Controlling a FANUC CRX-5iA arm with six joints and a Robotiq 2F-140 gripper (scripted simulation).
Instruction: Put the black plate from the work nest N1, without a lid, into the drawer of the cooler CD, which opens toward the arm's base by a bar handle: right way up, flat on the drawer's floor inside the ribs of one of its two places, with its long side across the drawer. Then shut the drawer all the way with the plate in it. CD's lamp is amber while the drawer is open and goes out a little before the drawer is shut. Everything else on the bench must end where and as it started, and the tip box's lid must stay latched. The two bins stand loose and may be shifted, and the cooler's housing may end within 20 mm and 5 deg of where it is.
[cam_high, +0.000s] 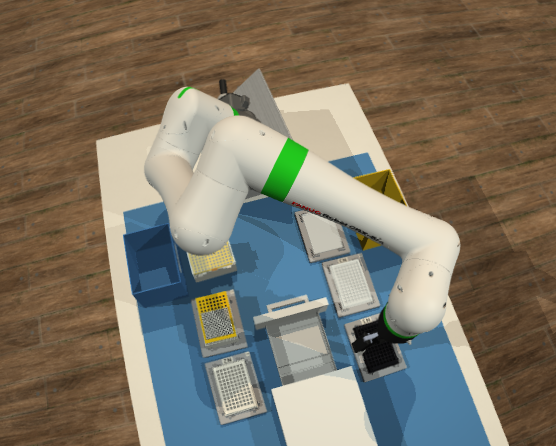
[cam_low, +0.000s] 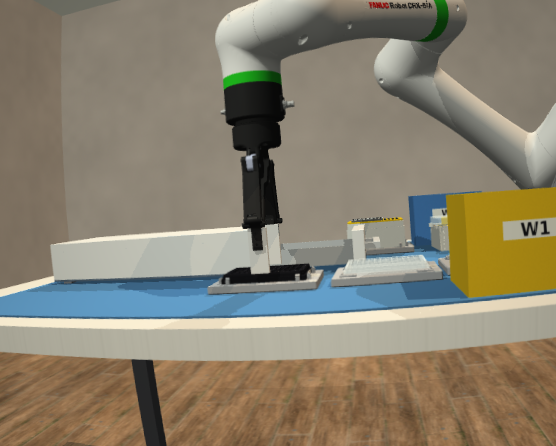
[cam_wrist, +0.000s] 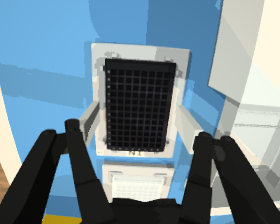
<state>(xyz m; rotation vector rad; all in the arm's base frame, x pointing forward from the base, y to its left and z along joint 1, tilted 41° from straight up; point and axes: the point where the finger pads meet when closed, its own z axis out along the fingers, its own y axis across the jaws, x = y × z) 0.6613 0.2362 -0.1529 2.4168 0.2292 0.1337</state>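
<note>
Now: hand 30 mm above the black plate. Also, from my hand: yellow bin W1 (380 mm behind, 80 mm to the left, 10 mm below); cooler CD (180 mm to the right, 130 mm ahead, 20 mm below); drawer (200 mm to the right, 20 mm below).
</note>
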